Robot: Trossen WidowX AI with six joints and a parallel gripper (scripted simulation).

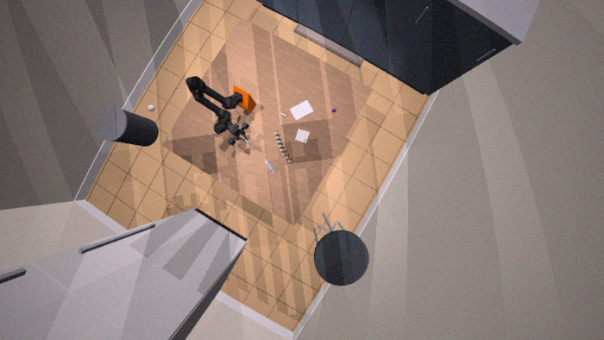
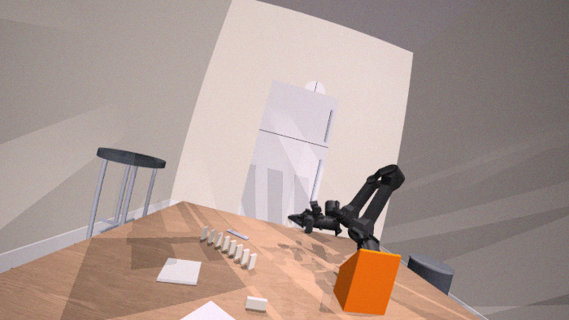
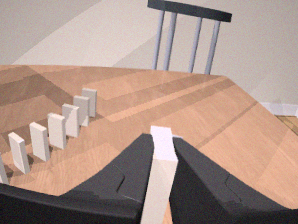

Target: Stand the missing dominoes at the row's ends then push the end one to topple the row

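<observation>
Right now my gripper tip is 19 cm short of the grey flat strip, 16 cm above it and 9 cm to the left of it. From my gripper tip the other things lie so: purple object (55 cm to the left, 44 cm ahead, 15 cm below).
</observation>
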